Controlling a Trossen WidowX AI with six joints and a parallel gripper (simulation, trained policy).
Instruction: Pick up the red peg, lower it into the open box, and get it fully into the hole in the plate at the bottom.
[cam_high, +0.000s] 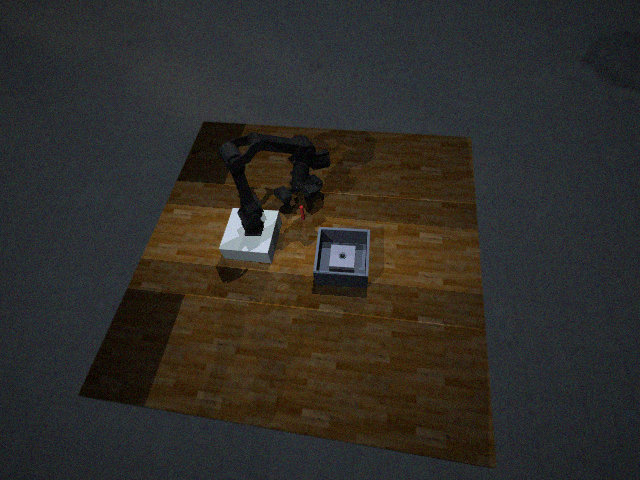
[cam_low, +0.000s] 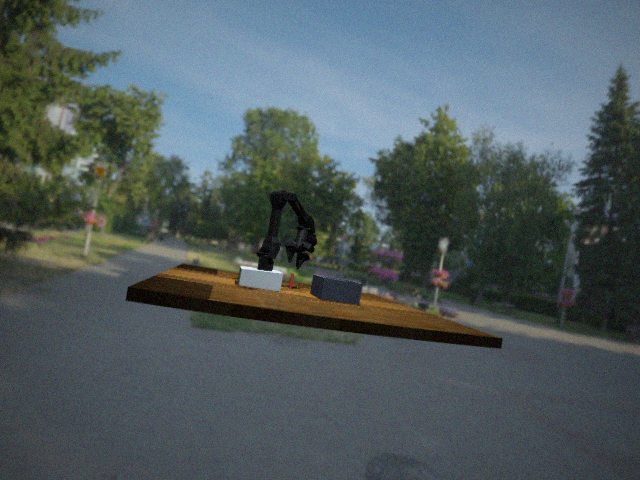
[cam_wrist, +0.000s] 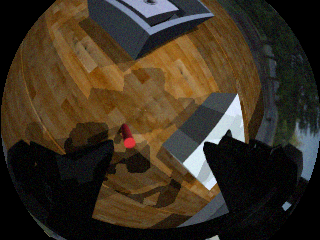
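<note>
My gripper tip is 10 mm short of the red peg, 20 mm to the right of it and 80 mm above it. From my gripper tip the other things lie so: light plate: 180 mm ahead, 170 mm to the right, 70 mm below; then grey box: 180 mm ahead, 170 mm to the right, 90 mm below.
</note>
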